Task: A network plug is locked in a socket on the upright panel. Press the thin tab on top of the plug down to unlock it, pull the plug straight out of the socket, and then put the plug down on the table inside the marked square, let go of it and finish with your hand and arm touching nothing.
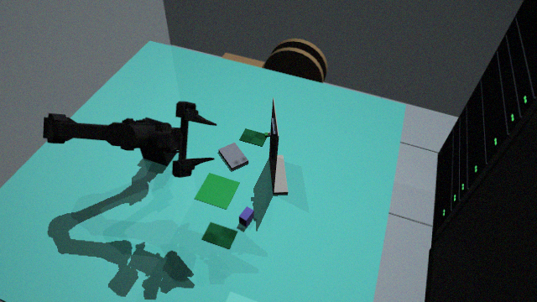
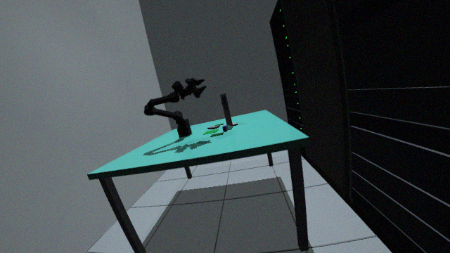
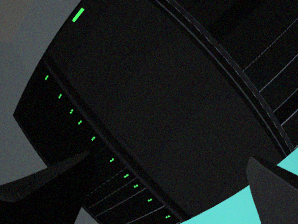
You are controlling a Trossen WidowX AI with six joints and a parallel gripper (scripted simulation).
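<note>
My gripper tip is 100 mm short of the network plug, 230 mm to the right of it and 180 mm above it. Also, from my gripper tip: upright panel: 120 mm ahead, 230 mm to the left, 260 mm below; purple cube: 70 mm ahead, 30 mm to the left, 380 mm below; green marked square: 60 mm behind, 120 mm to the left, 400 mm below.
</note>
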